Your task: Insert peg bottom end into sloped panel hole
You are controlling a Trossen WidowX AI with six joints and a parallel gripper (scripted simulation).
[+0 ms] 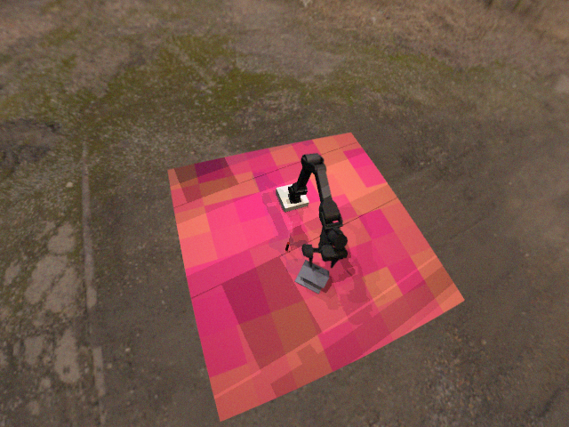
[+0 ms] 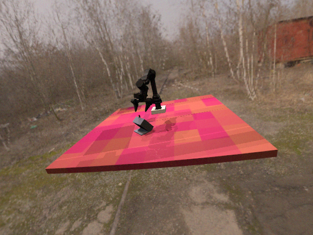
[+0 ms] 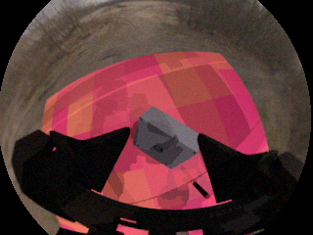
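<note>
Right now the red peg is 17 cm behind my gripper tip, 10 cm below it and 9 cm to the right of it. Also, from my gripper tip: grey sloped panel (11 cm below, 1 cm to the right, 1 cm behind).
</note>
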